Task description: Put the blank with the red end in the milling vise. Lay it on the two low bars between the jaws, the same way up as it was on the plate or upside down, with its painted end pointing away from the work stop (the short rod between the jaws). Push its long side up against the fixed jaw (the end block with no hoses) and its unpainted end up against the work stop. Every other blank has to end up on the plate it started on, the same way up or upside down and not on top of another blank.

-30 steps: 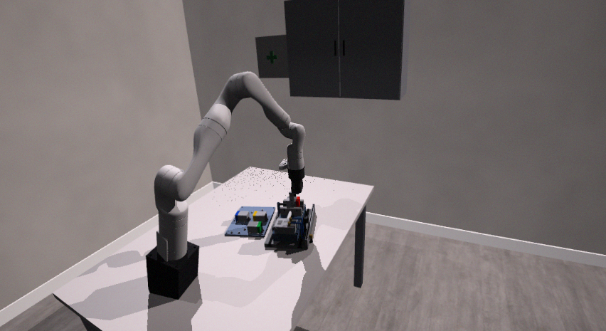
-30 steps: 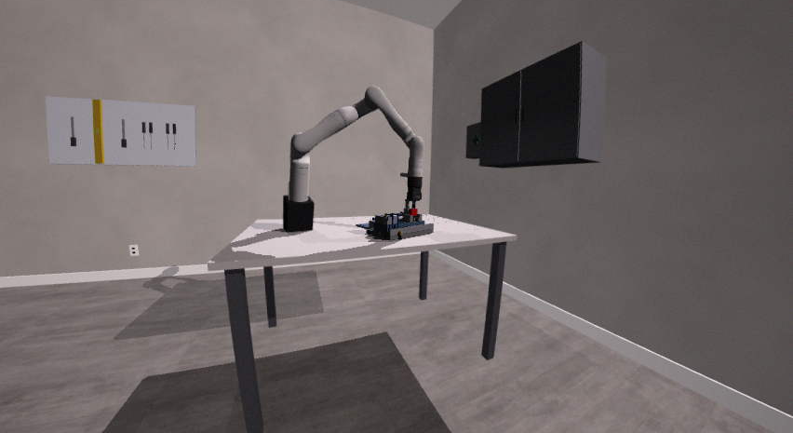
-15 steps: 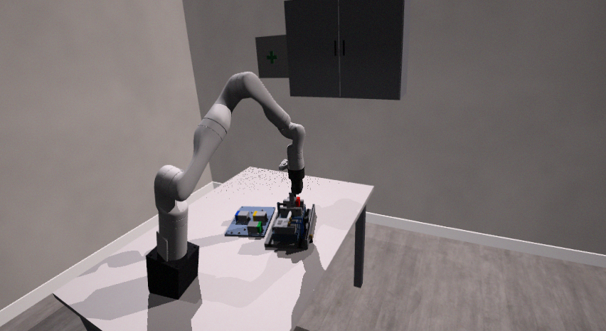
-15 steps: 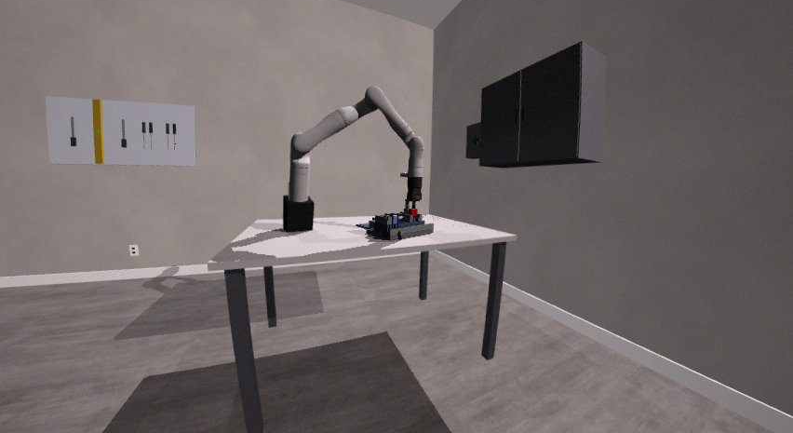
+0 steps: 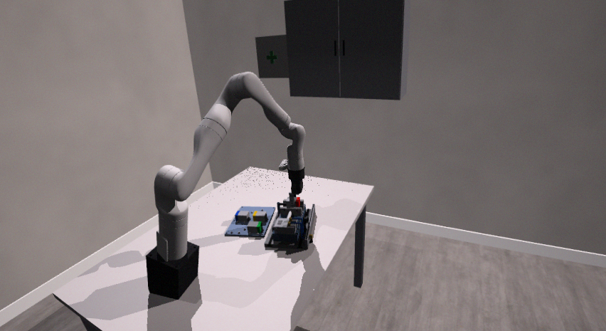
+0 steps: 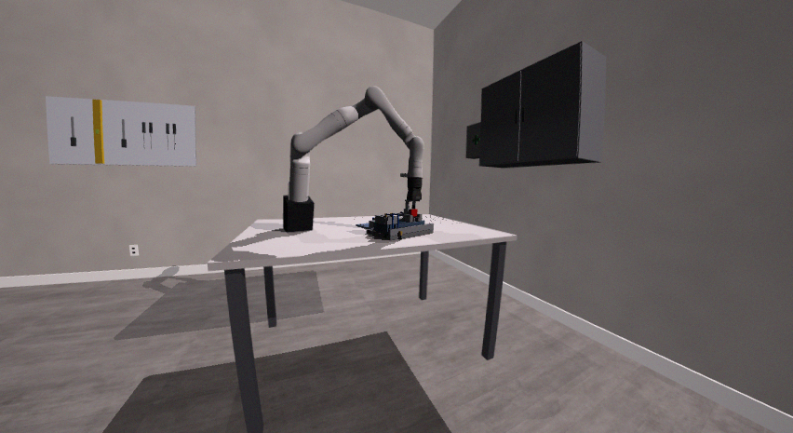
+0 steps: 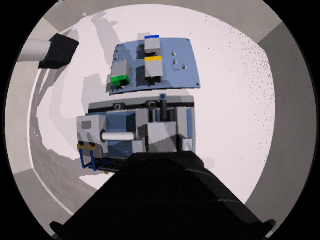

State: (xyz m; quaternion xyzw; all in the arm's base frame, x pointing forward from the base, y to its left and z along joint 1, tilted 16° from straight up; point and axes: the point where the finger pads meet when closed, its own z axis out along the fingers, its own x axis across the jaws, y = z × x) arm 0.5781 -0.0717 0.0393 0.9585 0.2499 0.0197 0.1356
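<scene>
Right now the vise is 8 cm below my hand, 6 cm behind it and 3 cm to the right of it. Also, from my hand: rail (11 cm to the right, 9 cm below, 2 cm behind); yellow blank (14 cm to the left, 10 cm below, 9 cm behind); green-ended blank (17 cm behind, 10 cm to the left, 10 cm below).
</scene>
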